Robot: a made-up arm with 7 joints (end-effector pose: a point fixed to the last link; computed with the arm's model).
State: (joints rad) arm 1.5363 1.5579 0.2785 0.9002 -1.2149 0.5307 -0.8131
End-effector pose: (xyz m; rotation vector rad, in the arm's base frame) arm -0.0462 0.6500 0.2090 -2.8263 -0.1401 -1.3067
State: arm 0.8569 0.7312 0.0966 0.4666 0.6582 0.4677 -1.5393
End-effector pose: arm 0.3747 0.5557 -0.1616 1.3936 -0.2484 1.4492
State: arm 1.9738 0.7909 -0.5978 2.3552 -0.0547 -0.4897 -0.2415
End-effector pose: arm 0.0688 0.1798 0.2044 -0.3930 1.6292 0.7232
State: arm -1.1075 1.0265 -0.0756 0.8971 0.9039 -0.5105 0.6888
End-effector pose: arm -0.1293 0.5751 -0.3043 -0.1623 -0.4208 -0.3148
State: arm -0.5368 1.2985 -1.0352 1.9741 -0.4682 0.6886 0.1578
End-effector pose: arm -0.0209 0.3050 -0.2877 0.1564 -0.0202 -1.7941
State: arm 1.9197 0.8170 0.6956 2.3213 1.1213 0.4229 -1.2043
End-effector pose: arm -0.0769 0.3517 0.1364 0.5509 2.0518 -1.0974
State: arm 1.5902 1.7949 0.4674 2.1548 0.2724 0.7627 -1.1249
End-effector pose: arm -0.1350 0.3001 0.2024 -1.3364 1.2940 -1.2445
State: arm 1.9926 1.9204 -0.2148 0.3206 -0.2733 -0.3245 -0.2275
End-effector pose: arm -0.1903 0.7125 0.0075 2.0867 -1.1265 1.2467
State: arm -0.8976 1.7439 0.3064 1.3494 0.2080 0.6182 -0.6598
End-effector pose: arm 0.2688 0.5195 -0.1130 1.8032 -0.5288 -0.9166
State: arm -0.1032 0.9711 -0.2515 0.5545 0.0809 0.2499 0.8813
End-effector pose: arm 0.1062 0.6008 -0.3369 0.0014 0.0626 -0.3440
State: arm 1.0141 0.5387 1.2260 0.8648 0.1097 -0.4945 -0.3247
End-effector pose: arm 0.2913 0.5989 -0.0979 0.8733 -2.0760 1.9701
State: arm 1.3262 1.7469 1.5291 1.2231 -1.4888 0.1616 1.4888
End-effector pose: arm -0.3091 0.5208 0.0883 1.2141 -1.1995 1.0318
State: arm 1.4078 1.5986 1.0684 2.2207 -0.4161 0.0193 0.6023
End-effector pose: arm -0.1756 0.3063 0.1358 -2.4868 1.0652 -0.2249
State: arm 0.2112 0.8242 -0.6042 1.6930 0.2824 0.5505 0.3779
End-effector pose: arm 0.2798 0.2717 -0.2330 -0.1025 -0.7915 -0.9185
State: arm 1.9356 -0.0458 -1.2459 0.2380 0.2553 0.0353 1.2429
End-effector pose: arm 0.5080 0.1038 0.2162 0.0574 -1.0029 -1.7218
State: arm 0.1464 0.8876 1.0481 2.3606 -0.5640 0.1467 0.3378
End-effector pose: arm 0.0852 0.3680 0.0854 2.1560 -1.6839 -0.5146
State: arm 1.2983 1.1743 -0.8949 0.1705 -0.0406 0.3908 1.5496
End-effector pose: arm 0.2481 0.6920 -0.0390 -0.1848 -0.3389 -0.1358
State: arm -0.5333 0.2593 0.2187 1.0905 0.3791 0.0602 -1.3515
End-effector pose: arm 0.0083 0.3481 -0.4546 1.5116 -0.2685 0.6856
